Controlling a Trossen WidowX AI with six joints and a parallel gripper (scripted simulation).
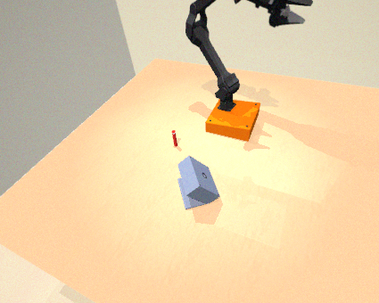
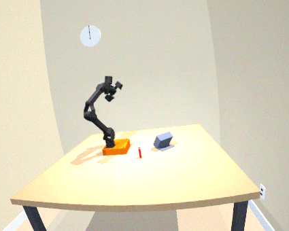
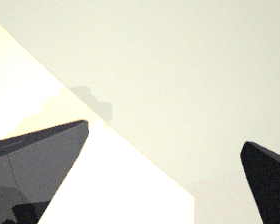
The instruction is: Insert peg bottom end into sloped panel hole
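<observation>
Now: the red peg 41 cm below my gripper tip, 34 cm to the right of it and 25 cm ahead of it. Also, from my gripper tip: sloped panel: 41 cm below, 39 cm ahead, 13 cm to the right.
</observation>
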